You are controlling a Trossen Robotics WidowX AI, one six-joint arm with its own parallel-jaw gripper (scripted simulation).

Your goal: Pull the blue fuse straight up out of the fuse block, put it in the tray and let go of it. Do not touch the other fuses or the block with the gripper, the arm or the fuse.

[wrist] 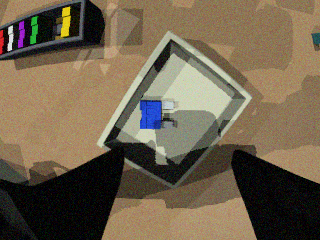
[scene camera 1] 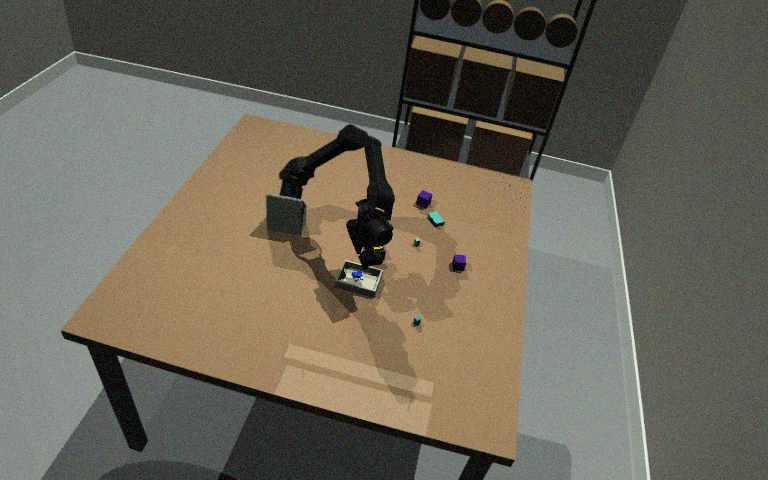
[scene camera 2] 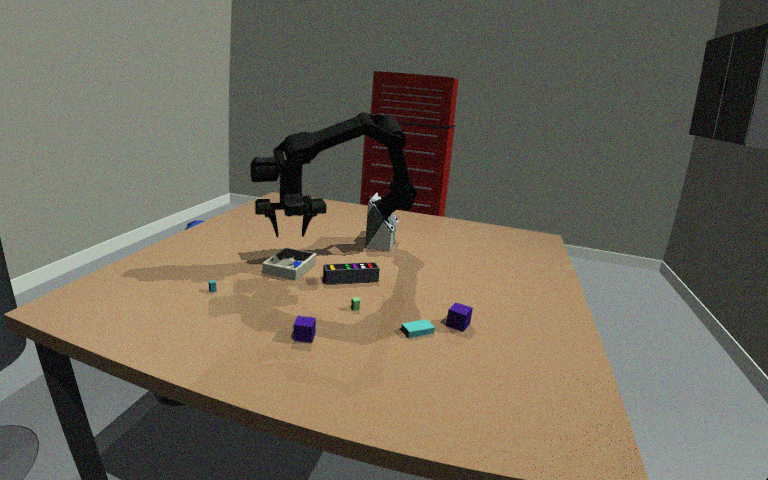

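Note:
My gripper (scene camera 2: 290, 236) is open and empty, holding nothing; it is also visible in the wrist view (wrist: 180, 156) and in scene camera 1 (scene camera 1: 361, 261). I see a tray (scene camera 2: 278, 265), visible also in the wrist view (wrist: 206, 101) and in scene camera 1 (scene camera 1: 368, 286), as well as a blue fuse (wrist: 150, 110).

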